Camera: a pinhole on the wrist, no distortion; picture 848 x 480 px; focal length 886.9 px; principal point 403.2 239.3 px. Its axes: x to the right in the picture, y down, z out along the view. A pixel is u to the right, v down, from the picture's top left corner.
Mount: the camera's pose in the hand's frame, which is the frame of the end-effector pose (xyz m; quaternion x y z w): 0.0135 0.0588 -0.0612 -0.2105 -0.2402 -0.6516 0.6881
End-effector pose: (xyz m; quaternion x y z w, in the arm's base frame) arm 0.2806 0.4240 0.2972 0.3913 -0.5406 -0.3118 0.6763
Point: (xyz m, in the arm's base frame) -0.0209 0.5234 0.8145
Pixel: 234 432
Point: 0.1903 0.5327 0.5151
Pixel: 193 224
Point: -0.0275 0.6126 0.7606
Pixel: 213 272
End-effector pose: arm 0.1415 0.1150 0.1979 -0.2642 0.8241 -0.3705 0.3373
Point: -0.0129 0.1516 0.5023
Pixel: behind the camera
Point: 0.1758 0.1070 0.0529
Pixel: 768 405
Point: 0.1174 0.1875 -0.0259
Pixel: 152 447
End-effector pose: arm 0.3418 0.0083 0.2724 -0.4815 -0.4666 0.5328 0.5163
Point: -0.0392 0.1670 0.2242
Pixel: outside the picture
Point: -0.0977 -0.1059 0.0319
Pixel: 575 81
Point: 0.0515 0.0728 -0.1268
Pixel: 210 420
